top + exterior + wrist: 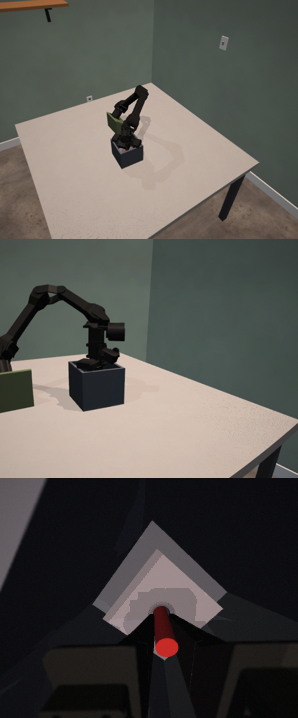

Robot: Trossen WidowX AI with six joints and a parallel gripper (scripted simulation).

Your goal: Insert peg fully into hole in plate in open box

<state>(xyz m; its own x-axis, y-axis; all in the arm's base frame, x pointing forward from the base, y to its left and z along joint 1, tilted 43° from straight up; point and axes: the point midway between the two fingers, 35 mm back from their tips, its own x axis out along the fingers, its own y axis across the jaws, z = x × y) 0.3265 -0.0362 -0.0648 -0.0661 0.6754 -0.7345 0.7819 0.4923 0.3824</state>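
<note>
My hand is 6 cm above the pale grey plate. From my hand the other things lie so: red peg 4 cm below.
</note>
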